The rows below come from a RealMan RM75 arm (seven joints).
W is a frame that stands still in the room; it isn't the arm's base.
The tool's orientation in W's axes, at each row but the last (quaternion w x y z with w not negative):
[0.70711 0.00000 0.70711 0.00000]
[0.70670 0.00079 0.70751 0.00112]
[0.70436 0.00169 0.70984 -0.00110]
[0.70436 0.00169 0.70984 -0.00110]
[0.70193 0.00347 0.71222 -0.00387]
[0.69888 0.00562 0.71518 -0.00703]
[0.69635 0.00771 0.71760 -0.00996]
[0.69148 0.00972 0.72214 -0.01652]
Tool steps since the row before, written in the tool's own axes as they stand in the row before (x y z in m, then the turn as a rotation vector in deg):
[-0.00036 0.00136 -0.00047 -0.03 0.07 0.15]
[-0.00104 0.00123 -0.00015 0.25 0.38 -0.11]
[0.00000 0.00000 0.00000 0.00 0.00 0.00]
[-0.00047 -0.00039 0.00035 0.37 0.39 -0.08]
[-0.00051 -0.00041 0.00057 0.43 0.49 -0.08]
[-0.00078 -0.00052 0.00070 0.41 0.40 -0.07]
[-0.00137 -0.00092 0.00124 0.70 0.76 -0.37]
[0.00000 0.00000 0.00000 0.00 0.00 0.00]
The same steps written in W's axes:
[-0.00047 0.00136 0.00036 0.15 0.07 0.03]
[-0.00015 0.00123 0.00104 -0.11 0.38 -0.25]
[0.00000 0.00000 0.00000 0.00 0.00 0.00]
[0.00035 -0.00039 0.00047 -0.08 0.39 -0.37]
[0.00057 -0.00042 0.00050 -0.08 0.49 -0.43]
[0.00071 -0.00053 0.00076 -0.07 0.40 -0.41]
[0.00126 -0.00095 0.00134 -0.37 0.77 -0.69]
[0.00000 0.00000 0.00000 0.00 0.00 0.00]

